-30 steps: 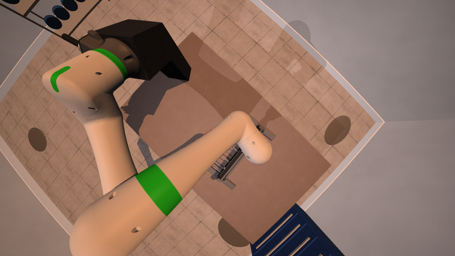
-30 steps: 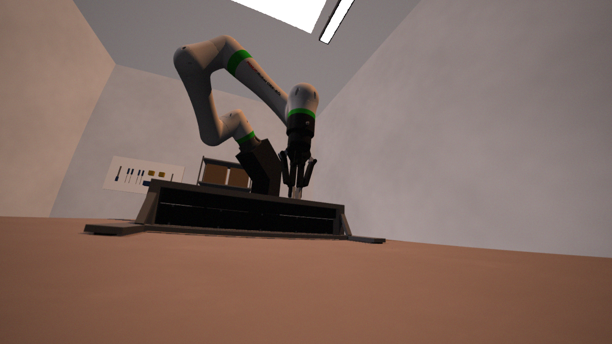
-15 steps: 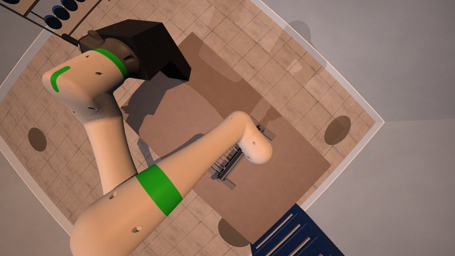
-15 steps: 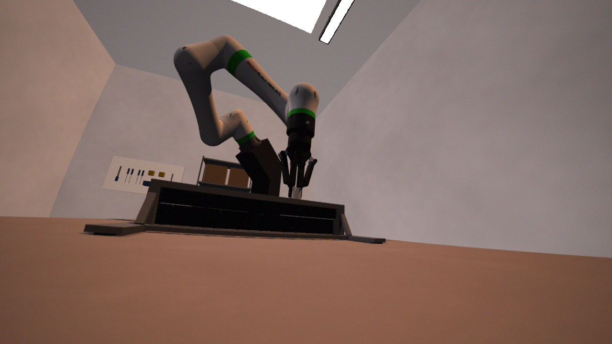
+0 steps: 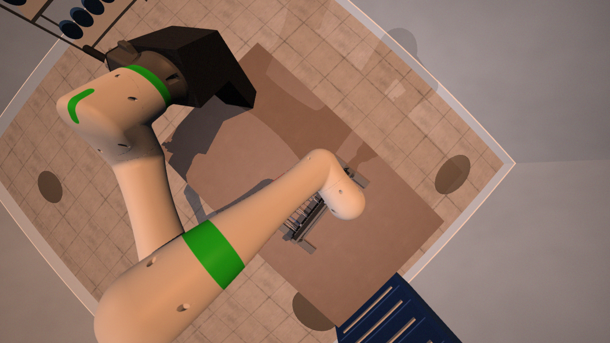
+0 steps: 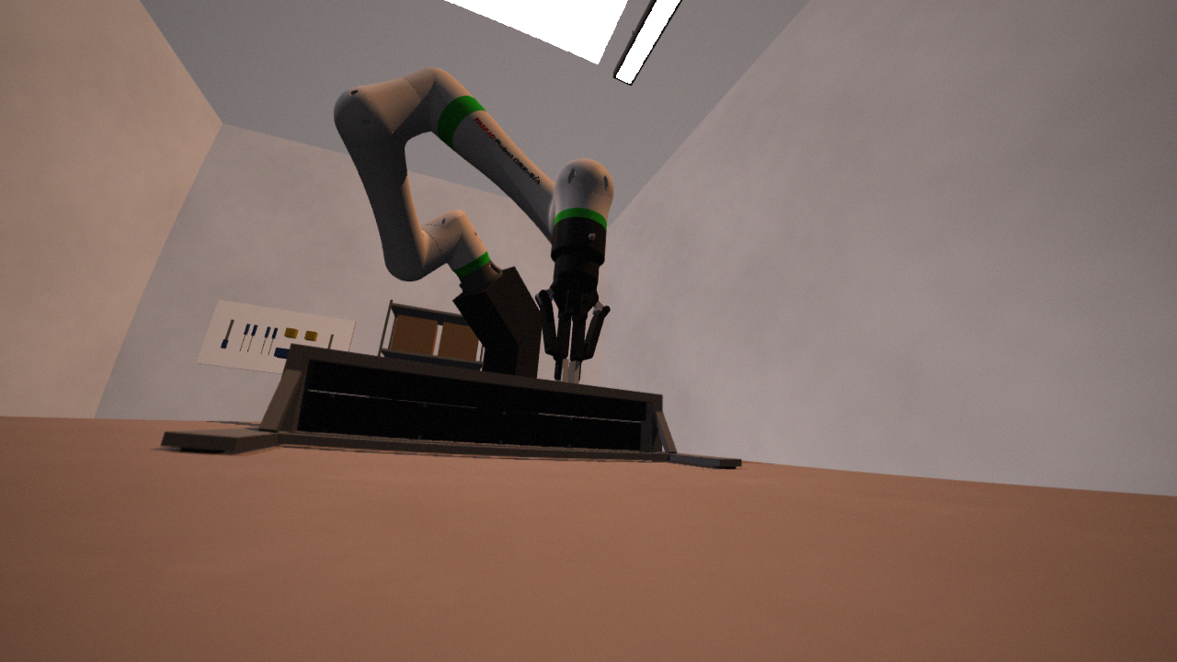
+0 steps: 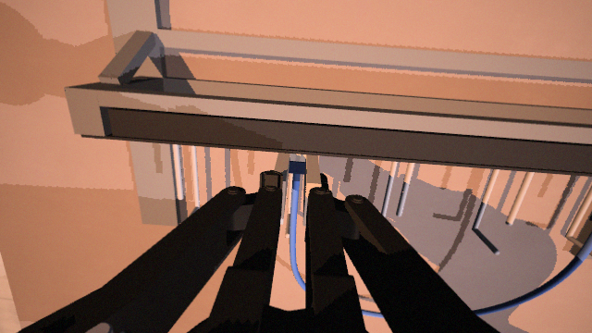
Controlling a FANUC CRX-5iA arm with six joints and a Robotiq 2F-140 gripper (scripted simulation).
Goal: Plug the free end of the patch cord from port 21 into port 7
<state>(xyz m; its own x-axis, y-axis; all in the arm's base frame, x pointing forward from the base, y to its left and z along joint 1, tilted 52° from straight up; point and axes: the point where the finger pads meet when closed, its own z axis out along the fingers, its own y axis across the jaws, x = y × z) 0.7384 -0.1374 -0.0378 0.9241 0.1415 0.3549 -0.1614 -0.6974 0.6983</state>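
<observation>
Now: the plug 30 mm below my hand and 10 mm ahead of it.
</observation>
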